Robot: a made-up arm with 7 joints.
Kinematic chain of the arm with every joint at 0, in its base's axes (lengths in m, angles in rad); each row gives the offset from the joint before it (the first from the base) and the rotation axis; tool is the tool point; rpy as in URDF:
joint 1: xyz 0 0 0.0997 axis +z
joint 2: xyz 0 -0.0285 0.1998 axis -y
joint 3: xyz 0 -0.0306 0.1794 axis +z
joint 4: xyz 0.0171 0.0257 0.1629 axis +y
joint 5: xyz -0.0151 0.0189 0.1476 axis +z
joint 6: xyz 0 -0.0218 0.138 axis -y
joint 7: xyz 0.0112 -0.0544 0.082 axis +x
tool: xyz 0 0 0 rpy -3.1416 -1.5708 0
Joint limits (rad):
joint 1: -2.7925..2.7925
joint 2: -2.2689..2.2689
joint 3: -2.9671..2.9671
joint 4: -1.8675..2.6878
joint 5: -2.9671..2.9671
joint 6: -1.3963..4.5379
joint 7: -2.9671..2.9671
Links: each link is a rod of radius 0.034 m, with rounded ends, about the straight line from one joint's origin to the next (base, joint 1, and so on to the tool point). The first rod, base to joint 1, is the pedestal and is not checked.
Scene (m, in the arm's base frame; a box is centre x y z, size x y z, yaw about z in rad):
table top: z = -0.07
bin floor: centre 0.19 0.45 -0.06 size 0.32 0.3 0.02 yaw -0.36
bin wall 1: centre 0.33 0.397 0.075 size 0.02 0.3 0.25 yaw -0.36
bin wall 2: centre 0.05 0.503 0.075 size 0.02 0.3 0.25 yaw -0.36
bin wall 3: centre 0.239 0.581 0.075 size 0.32 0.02 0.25 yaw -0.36
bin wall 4: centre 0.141 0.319 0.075 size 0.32 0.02 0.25 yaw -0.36
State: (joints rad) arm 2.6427 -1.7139 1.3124 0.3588 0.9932 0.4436 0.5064
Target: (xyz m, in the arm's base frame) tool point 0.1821 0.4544 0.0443
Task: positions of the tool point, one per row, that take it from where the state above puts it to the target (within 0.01 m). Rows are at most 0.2 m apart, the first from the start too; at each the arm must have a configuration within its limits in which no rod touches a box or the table.
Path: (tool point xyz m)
1: -0.5560 0.3461 0.2064
2: -0.4450 0.4516 0.2553
3: -0.3028 0.5238 0.2897
4: -0.1400 0.5530 0.3133
5: 0.0283 0.5311 0.3306
6: 0.1821 0.4544 0.3453
7: 0.1932 0.4722 0.2499
8: 0.1928 0.4729 0.1478
9: 0.1821 0.4544 0.0443

